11 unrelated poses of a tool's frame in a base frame.
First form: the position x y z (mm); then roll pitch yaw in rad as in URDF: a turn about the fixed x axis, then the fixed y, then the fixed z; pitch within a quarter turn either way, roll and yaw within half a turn.
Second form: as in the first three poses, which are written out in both.
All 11 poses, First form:
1: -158 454 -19 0.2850 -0.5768 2.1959
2: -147 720 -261 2.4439 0.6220 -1.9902
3: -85 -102 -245 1.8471 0.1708 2.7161
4: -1 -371 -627 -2.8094 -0.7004 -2.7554
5: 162 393 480 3.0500 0.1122 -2.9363
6: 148 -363 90 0.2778 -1.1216 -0.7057
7: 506 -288 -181 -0.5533 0.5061 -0.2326
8: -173 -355 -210 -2.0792 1.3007 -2.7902
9: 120 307 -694 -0.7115 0.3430 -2.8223
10: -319 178 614 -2.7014 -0.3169 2.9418
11: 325 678 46 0.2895 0.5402 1.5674
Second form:
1: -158 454 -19 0.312 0.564 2.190
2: -147 720 -261 -2.320 -0.417 1.941
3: -85 -102 -245 -1.875 0.455 3.101
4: -1 -371 -627 2.507 -0.457 2.481
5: 162 393 480 -3.029 0.091 2.926
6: 148 -363 90 -0.702 -0.992 -0.922
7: 506 -288 -181 -0.510 0.550 0.061
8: -173 -355 -210 1.765 0.835 -1.953
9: 120 307 -694 0.776 -0.037 -2.679
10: -319 178 614 2.743 -0.369 -3.089
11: 325 678 46 -0.539 0.291 1.568
